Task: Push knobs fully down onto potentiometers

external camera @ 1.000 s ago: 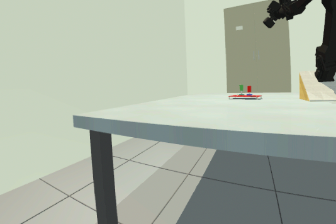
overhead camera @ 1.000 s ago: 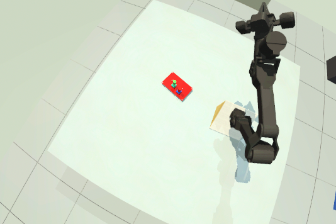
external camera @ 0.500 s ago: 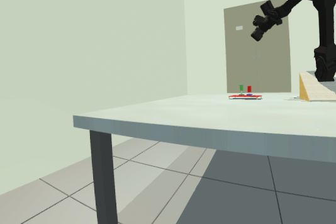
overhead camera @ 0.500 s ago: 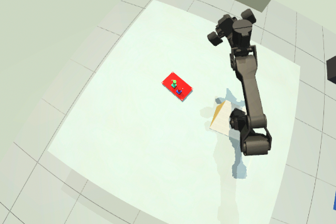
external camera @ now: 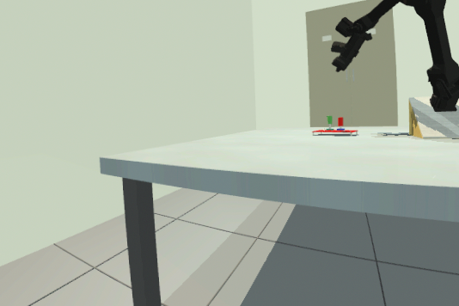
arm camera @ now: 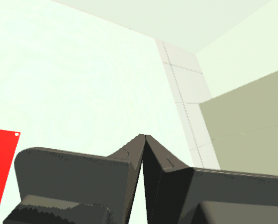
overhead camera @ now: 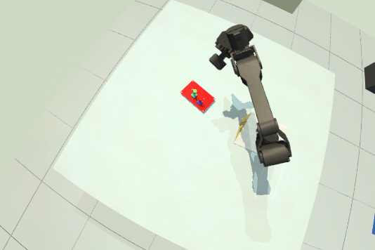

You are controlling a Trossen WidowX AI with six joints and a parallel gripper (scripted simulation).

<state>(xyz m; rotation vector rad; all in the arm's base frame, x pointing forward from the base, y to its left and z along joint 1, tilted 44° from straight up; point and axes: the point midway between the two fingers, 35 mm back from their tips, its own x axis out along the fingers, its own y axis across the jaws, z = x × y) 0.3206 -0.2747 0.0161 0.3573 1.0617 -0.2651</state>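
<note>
Right now the red knob is 19 cm to the left of my gripper tip and 24 cm below it. Round my gripper tip: green knob: 4 cm ahead, 16 cm to the left, 22 cm below.
</note>
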